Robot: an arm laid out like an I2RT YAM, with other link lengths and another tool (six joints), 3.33 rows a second.
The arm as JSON. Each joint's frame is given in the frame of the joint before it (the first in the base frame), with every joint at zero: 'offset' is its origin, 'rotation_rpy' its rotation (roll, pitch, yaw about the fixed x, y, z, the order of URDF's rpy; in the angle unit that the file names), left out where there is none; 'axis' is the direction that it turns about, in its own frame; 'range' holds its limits. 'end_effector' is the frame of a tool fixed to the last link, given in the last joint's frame.
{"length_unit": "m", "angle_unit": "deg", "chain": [
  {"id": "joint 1", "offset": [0.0, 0.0, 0.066], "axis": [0.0, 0.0, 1.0], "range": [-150.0, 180.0]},
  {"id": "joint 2", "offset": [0.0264, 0.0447, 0.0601], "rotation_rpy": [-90.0, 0.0, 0.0], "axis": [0.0, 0.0, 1.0], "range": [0.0, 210.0]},
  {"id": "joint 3", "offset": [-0.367, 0.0, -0.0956], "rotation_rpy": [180.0, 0.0, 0.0], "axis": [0.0, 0.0, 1.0], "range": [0.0, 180.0]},
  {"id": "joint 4", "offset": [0.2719, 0.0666, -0.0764], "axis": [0.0, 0.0, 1.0], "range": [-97.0, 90.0]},
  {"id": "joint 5", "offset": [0.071, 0.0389, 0.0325], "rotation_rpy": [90.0, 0.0, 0.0], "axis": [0.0, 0.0, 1.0], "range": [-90.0, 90.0]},
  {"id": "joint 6", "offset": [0.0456, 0.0, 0.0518], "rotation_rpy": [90.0, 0.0, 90.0], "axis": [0.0, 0.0, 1.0], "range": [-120.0, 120.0]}
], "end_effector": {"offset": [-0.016, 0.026, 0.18], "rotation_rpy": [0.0, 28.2, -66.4]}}
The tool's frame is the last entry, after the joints.
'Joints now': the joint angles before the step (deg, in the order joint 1, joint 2, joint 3, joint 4, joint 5, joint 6). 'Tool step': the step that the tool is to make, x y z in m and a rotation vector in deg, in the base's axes. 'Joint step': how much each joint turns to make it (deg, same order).
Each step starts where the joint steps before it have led.
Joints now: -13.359, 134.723, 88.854, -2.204, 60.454, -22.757
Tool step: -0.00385, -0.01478, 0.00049, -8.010, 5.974, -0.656
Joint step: 0.000, 3.087, -2.017, 13.781, 6.863, -14.046
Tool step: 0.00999, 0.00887, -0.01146, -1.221, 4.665, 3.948
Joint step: 1.054, 1.320, -2.107, 7.403, -0.949, -8.974
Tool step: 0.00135, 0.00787, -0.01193, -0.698, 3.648, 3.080
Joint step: 0.704, 0.614, -2.992, 5.806, -1.153, -6.166
